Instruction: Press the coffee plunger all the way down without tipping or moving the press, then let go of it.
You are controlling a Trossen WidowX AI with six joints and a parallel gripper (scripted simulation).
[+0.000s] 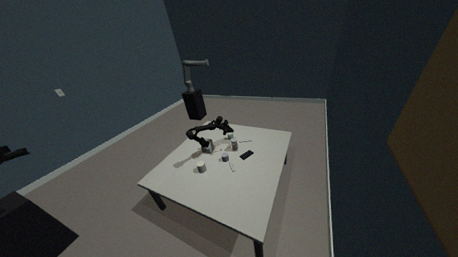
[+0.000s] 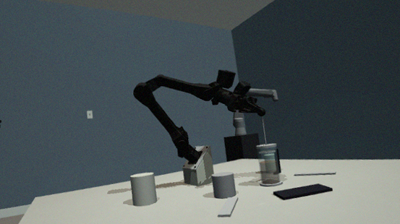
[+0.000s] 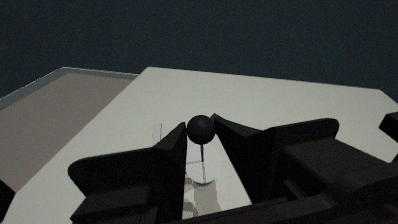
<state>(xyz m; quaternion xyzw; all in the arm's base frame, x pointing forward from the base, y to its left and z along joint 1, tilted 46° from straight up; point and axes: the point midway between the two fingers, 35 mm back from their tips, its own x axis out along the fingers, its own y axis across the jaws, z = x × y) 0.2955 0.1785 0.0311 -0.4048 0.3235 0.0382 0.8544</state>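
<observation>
The glass coffee press is 130 mm below my gripper tip, 10 mm to the left of it and 10 mm behind it.
</observation>
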